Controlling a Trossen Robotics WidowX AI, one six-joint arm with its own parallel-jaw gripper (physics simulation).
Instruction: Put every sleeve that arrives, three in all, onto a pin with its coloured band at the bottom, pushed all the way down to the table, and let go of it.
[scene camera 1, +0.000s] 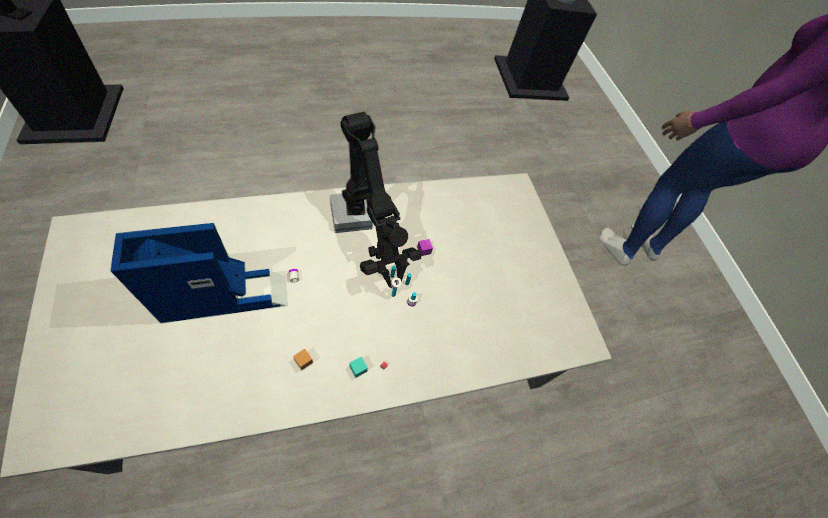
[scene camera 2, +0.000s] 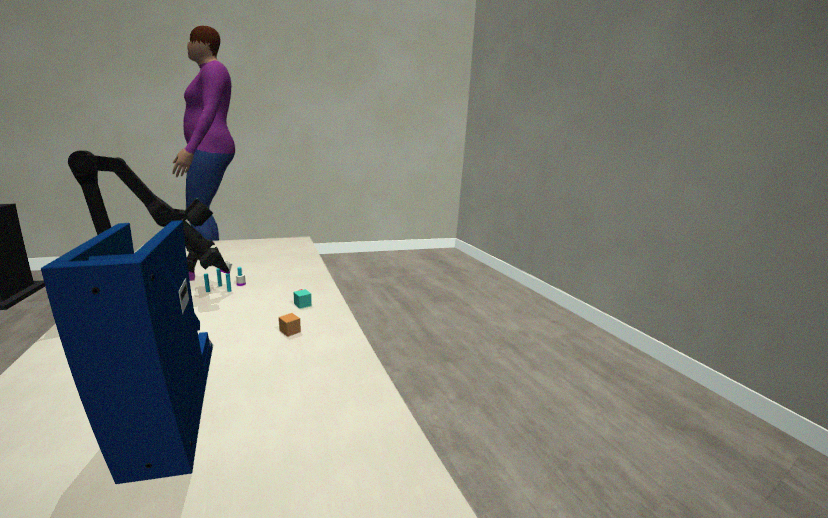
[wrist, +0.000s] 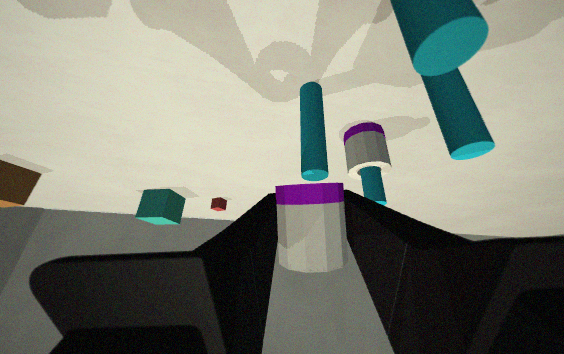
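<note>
My gripper (scene camera 1: 396, 282) (scene camera 2: 226, 268) (wrist: 307, 200) is shut on a white sleeve (wrist: 311, 240), its purple band towards the table. The sleeve hangs among the teal pins. In the wrist view the top of one bare pin (wrist: 313, 132) shows just past the banded end, apart from it. Two other bare pins (wrist: 435, 35) (wrist: 462, 117) show at the upper right. A second sleeve (scene camera 1: 412, 300) (scene camera 2: 240, 280) (wrist: 367, 150) is around a pin (scene camera 2: 239, 270) (wrist: 373, 185), band at the table. A third sleeve (scene camera 1: 293, 276) is by the blue chute, band uppermost in the view; its pose is unclear.
A tall blue dispenser (scene camera 1: 183, 287) (scene camera 2: 122, 342) stands at the left. A magenta cube (scene camera 1: 425, 246) is beside the gripper. An orange cube (scene camera 1: 302, 359) (scene camera 2: 289, 324), a teal cube (scene camera 1: 358, 366) (scene camera 2: 302, 298) (wrist: 160, 206) and a small red cube (scene camera 1: 384, 365) (wrist: 219, 203) lie towards the front. A person stands beyond the table.
</note>
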